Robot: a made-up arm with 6 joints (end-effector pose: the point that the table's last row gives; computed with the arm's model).
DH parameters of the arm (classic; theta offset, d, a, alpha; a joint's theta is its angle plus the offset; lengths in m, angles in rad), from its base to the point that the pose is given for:
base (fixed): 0.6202 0 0.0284 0
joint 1: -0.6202 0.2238 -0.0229 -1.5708
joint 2: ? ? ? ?
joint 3: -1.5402 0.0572 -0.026 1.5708
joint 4: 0 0.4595 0.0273 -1.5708
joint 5: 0 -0.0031 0.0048 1.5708
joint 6: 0.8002 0 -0.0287 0
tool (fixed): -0.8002 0.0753 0 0
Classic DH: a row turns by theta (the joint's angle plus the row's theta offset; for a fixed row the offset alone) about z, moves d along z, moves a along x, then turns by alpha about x.
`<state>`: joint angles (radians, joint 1 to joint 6).
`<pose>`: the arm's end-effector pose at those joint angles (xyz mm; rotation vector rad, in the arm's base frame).
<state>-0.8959 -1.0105 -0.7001 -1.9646 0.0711 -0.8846</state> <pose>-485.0 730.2 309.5 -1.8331 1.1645 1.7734</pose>
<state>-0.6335 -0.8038 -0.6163 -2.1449 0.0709 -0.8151</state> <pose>-621.2 553.3 524.5 -1.7845 0.6997 2.1016</pose>
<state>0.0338 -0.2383 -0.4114 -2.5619 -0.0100 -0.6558</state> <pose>-450.8 62.2 992.8 -0.9762 -0.0456 2.9416</pose>
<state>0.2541 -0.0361 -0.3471 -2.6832 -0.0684 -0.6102</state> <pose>-258.4 10.9 1083.1 0.4877 0.0541 -3.0066</pose>
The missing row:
joint 2: 1.5402 0 -0.3765 0
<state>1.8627 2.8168 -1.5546 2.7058 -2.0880 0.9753</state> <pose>-192.9 502.2 -23.4 2.6558 0.9833 0.5239</pose>
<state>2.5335 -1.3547 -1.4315 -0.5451 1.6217 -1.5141</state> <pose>525.1 -353.7 -125.2 0.8750 0.9799 1.2200</pose>
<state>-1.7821 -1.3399 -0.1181 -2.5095 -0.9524 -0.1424</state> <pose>305.1 853.6 351.4 0.1117 0.8311 1.3795</pose>
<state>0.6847 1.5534 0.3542 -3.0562 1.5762 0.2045</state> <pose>625.6 606.1 209.9 -0.4268 0.0042 -2.2405</pose>
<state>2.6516 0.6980 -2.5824 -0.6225 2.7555 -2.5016</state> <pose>146.1 -105.7 426.5 -0.8535 -0.4625 0.5753</pose>
